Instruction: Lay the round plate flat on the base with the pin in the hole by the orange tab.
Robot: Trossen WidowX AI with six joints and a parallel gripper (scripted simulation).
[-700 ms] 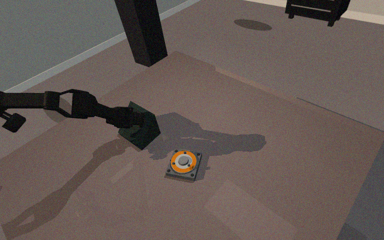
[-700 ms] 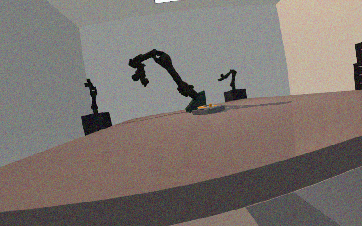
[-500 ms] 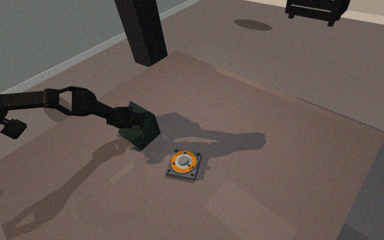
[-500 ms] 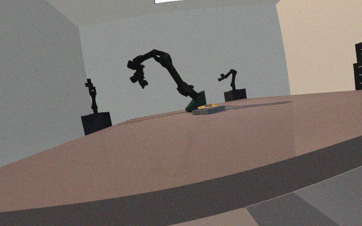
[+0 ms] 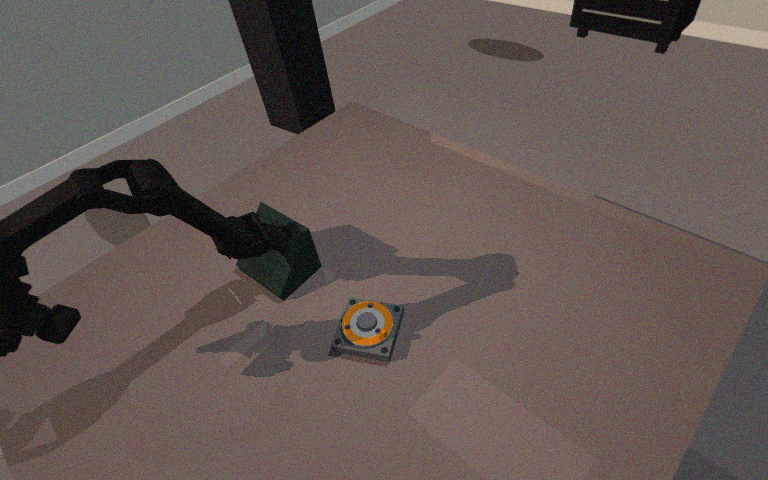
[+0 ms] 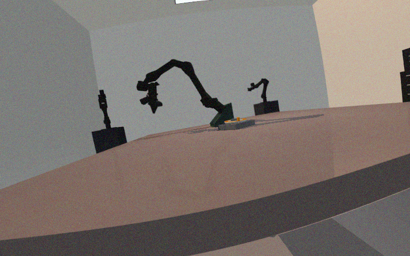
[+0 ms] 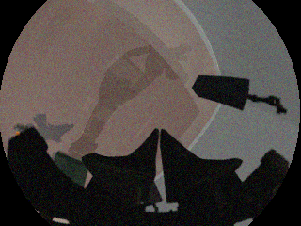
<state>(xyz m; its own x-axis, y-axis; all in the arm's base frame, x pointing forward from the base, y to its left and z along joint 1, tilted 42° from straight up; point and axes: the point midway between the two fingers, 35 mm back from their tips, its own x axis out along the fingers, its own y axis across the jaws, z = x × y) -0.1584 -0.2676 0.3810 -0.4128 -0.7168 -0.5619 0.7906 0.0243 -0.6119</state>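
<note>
Now: the base 46 cm ahead of my gripper tip, 42 cm to the left of it and 14 cm below it.
</note>
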